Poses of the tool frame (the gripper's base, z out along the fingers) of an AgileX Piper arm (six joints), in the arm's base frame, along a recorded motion.
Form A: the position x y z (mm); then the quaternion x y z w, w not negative.
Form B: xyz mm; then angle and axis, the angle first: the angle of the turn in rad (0 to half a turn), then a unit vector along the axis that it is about. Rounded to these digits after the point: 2 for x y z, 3 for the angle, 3 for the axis.
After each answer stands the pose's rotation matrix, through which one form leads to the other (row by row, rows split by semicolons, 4 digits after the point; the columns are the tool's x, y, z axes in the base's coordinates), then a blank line. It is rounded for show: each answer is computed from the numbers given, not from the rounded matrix.
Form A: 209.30, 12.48, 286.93, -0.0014, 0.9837, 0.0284, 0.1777
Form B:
209.30, 12.48, 286.93, 2.784, -0.001, 1.000, 0.029
-0.9368 -0.0128 0.3495; 0.0073 0.9984 0.0564; -0.3497 0.0554 -0.9352

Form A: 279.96, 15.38, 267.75, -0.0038, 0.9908, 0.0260, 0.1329
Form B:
279.96, 15.38, 267.75, 2.875, -0.004, 1.000, 0.026
-0.9646 -0.0144 0.2631; -0.0006 0.9986 0.0525; -0.2635 0.0505 -0.9633

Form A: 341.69, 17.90, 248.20, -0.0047, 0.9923, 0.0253, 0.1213
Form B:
341.69, 17.90, 248.20, 2.898, -0.005, 1.000, 0.025
-0.9705 -0.0155 0.2405; -0.0032 0.9987 0.0513; -0.2410 0.0491 -0.9693

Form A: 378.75, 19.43, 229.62, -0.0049, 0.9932, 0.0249, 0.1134
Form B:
378.75, 19.43, 229.62, 2.914, -0.005, 1.000, 0.025
-0.9742 -0.0154 0.2250; -0.0041 0.9987 0.0506; -0.2255 0.0484 -0.9730

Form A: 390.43, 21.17, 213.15, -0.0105, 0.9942, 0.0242, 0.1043
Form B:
390.43, 21.17, 213.15, 2.933, -0.011, 1.000, 0.024
-0.9780 -0.0259 0.2069; -0.0158 0.9986 0.0503; -0.2079 0.0459 -0.9771

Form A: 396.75, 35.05, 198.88, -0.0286, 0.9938, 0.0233, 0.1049
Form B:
396.75, 35.05, 198.88, 2.931, -0.029, 0.999, 0.023
-0.9764 -0.0617 0.2072; -0.0520 0.9973 0.0523; -0.2098 0.0403 -0.9769

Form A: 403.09, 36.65, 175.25, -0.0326, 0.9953, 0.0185, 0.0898
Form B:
403.09, 36.65, 175.25, 2.962, -0.033, 0.999, 0.019
-0.9817 -0.0682 0.1775; -0.0616 0.9972 0.0427; -0.1799 0.0310 -0.9832

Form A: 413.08, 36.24, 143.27, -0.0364, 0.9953, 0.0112, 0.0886
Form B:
413.08, 36.24, 143.27, 2.964, -0.037, 0.999, 0.011
-0.9816 -0.0744 0.1756; -0.0705 0.9971 0.0287; -0.1772 0.0158 -0.9840

